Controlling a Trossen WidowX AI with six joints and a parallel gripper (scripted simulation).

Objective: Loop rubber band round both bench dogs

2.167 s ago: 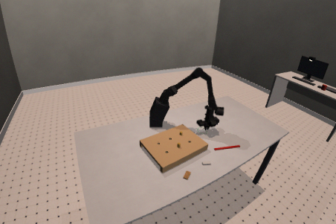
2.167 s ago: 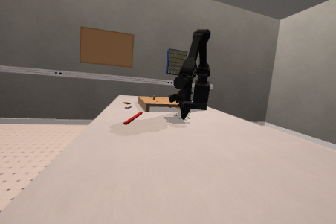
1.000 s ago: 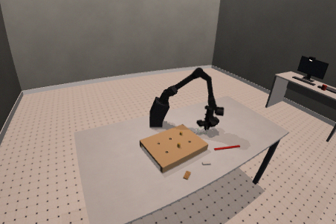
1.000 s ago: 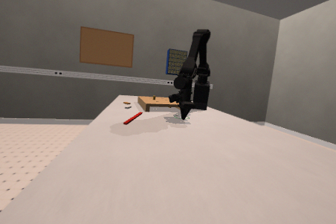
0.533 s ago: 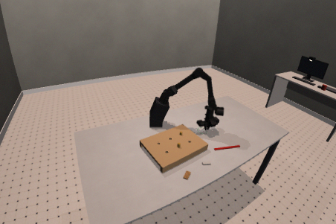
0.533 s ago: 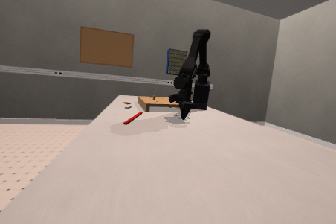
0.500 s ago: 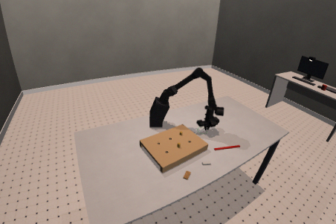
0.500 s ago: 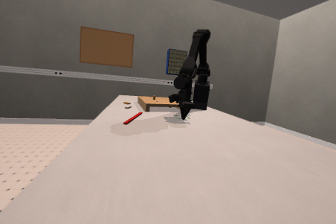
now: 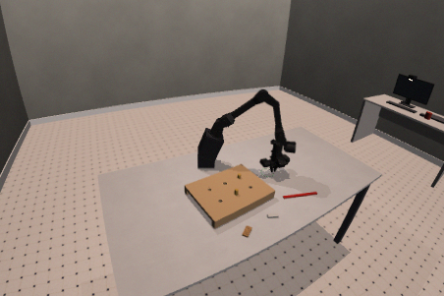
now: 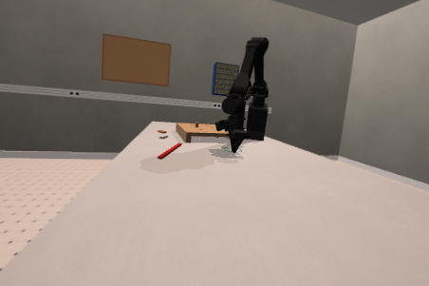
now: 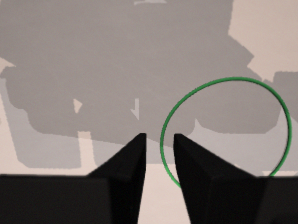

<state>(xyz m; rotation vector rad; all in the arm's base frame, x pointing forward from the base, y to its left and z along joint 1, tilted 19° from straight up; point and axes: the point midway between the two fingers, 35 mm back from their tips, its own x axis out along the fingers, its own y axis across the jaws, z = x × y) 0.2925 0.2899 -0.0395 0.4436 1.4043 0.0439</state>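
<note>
The wooden board is 30 mm ahead of my hand and 360 mm to the right of it. Also, from my hand: domino tile (270 mm ahead, 430 mm to the right, 30 mm below); then red stick (250 mm ahead, 20 mm to the right, 30 mm below); then small white piece (260 mm ahead, 270 mm to the right, 30 mm below).
</note>
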